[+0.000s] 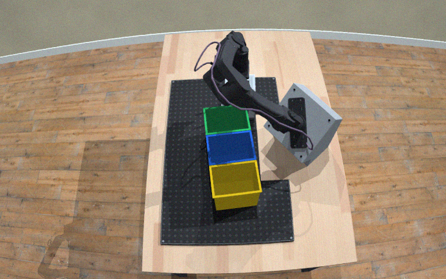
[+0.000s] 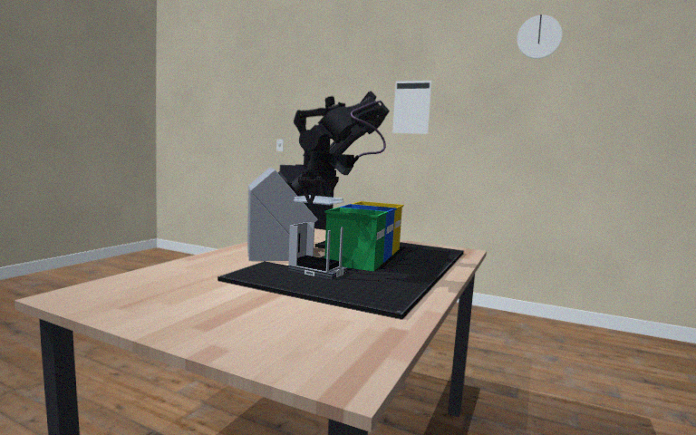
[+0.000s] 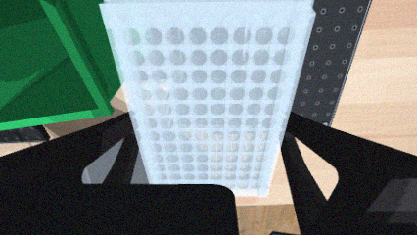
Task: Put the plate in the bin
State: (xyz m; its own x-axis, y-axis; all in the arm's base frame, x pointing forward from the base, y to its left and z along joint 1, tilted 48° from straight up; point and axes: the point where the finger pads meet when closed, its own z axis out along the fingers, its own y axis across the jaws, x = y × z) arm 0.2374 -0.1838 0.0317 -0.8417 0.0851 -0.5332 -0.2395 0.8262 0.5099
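Now: the green bin 17 cm to the left of my hand, 13 cm below it and 1 cm ahead of it. Also, from my hand: dark plate: 20 cm below; then white 96-well plate: right at my hand; then blue bin: 29 cm to the left, 13 cm below, 5 cm behind.
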